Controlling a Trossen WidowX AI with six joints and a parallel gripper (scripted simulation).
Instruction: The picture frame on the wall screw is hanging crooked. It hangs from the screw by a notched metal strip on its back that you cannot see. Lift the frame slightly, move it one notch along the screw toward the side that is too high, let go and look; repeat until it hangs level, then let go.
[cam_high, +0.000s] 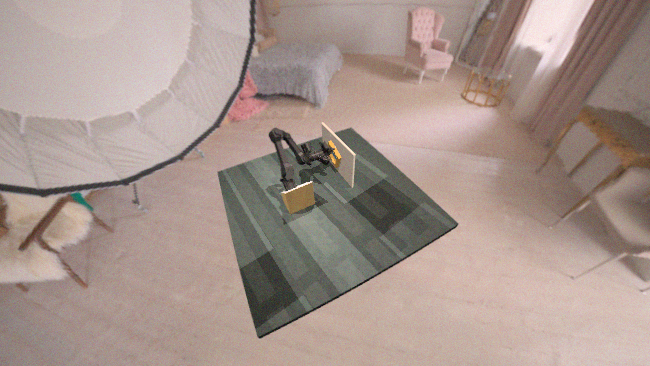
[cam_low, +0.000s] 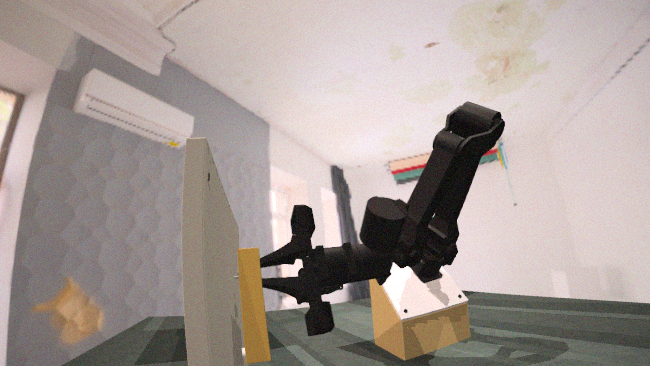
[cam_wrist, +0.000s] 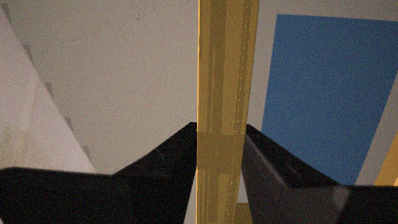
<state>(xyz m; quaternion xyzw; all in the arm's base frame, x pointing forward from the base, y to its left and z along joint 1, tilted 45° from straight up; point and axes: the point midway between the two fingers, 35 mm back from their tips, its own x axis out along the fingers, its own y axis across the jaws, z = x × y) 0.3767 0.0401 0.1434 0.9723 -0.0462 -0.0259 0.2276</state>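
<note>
Now: gripper tip 50 mm above the picture frame, 10 mm to the right of it and 10 mm short of it. Also, from my gripper tip: wall panel 60 mm below, 20 mm ahead, 10 mm to the left.
</note>
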